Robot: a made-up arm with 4 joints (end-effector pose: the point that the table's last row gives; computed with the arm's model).
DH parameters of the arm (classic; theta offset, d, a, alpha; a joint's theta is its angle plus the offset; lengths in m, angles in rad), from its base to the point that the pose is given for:
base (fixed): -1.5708 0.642 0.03 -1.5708
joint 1: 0 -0.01 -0.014 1.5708
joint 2: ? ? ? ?
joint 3: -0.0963 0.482 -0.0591 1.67
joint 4: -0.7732 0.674 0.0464 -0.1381
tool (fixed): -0.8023 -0.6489 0 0
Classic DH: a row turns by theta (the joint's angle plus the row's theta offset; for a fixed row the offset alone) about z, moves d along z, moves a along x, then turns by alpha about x.
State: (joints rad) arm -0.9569 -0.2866 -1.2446 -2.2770
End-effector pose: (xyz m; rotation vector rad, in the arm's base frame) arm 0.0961 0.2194 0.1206 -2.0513 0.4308 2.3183
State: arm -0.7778 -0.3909 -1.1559 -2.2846
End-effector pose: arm 0.1457 0.3056 0.1855 -1.8939 0.2906 2.1536
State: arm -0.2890 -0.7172 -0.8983 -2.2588
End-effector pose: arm 0.2942 0.4242 0.4340 -1.3316 0.0115 1.7562
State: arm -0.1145 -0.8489 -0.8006 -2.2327
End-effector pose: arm 0.3482 0.4156 0.5283 -1.0926 -0.0651 1.6323
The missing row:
joint 2: 1.5708 0.005 0.009 -1.5708
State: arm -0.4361 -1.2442 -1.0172 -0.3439
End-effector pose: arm 0.3467 0.1151 0.4733 0.5099 -1.9086 -2.3388
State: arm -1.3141 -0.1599 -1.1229 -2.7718
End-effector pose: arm 0.0303 0.0787 0.0567 -1.9375 0.3160 2.2548
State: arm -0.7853 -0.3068 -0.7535 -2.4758
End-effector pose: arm 0.0823 0.3553 0.2000 -1.3793 0.2246 2.1126
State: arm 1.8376 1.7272 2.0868 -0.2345
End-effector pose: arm -0.4092 -0.1297 0.6420 -0.2534 -0.1503 -0.2949
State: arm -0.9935 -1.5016 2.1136 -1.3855
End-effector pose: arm 0.4860 0.0508 0.7646 0.7294 -1.0334 1.4566
